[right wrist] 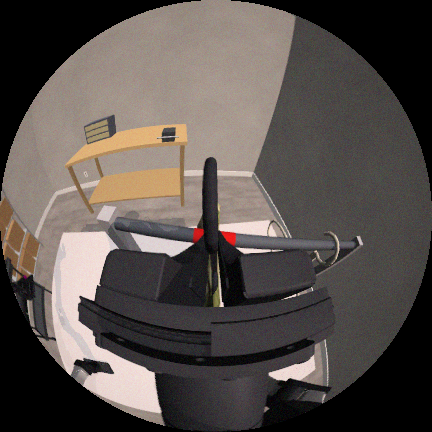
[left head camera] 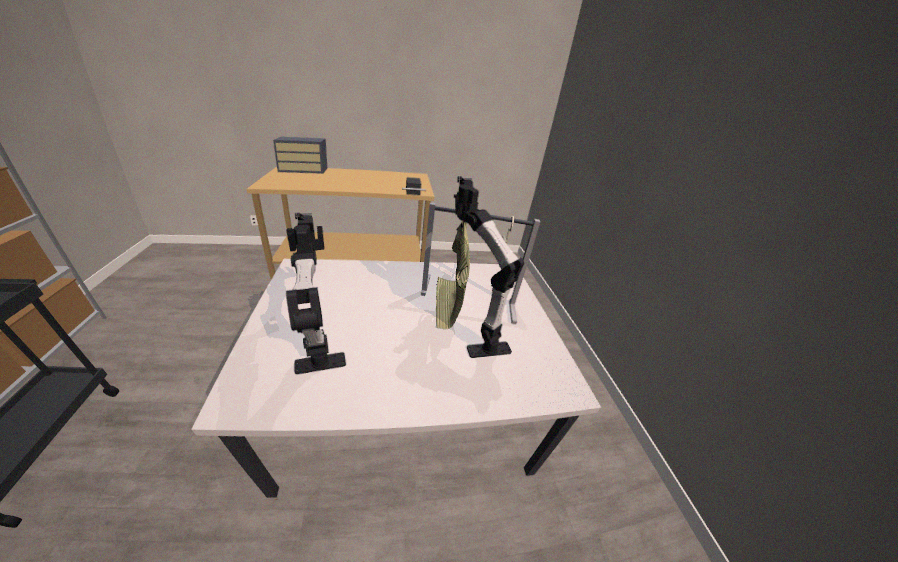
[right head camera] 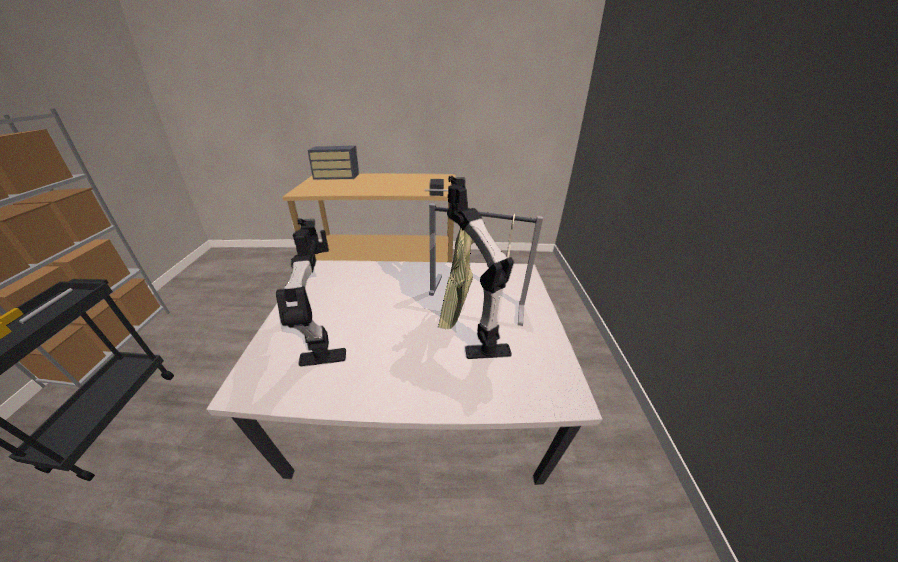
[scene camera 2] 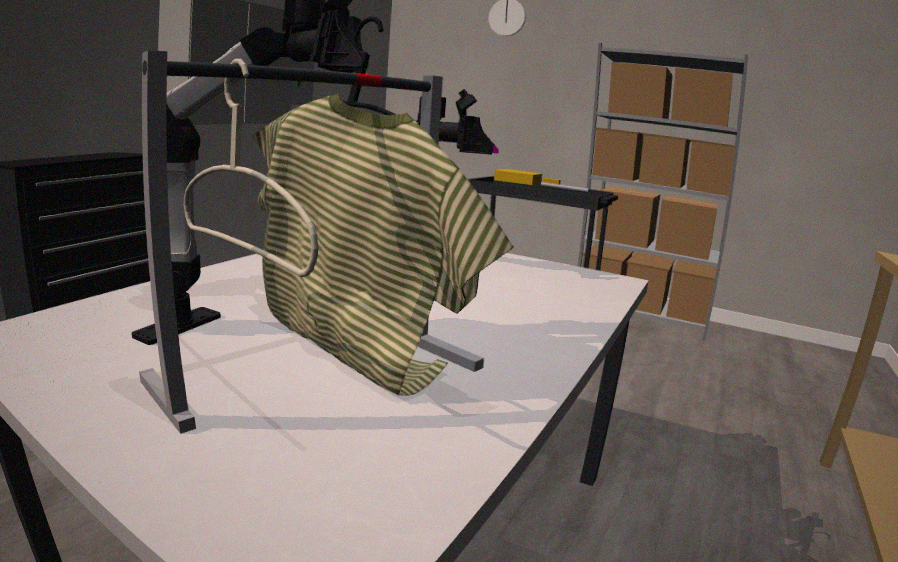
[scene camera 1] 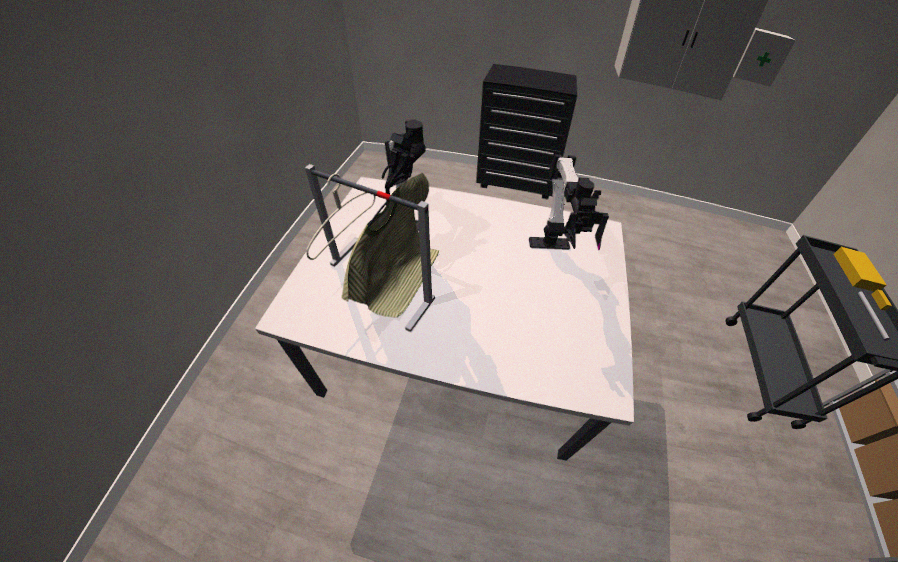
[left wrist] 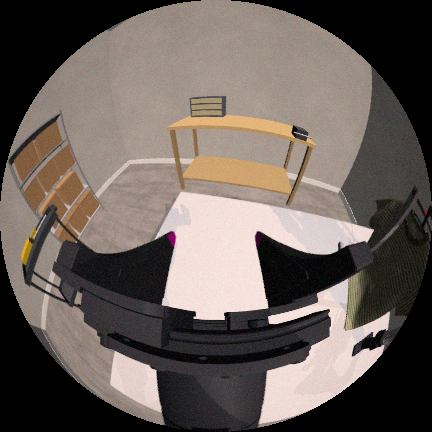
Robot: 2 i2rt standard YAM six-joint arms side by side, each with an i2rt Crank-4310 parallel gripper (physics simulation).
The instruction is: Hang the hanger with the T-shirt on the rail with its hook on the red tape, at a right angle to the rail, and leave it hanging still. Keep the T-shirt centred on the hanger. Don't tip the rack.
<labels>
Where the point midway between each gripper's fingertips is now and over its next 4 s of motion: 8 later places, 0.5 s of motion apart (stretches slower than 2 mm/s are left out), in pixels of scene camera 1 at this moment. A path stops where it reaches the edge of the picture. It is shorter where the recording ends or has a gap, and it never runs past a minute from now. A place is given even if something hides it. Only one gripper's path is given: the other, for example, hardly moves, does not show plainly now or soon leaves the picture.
The right gripper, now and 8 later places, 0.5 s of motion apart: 386, 187; 387, 192; 387, 195; 388, 201; 388, 202; 388, 203; 388, 203; 398, 193; 407, 184
</labels>
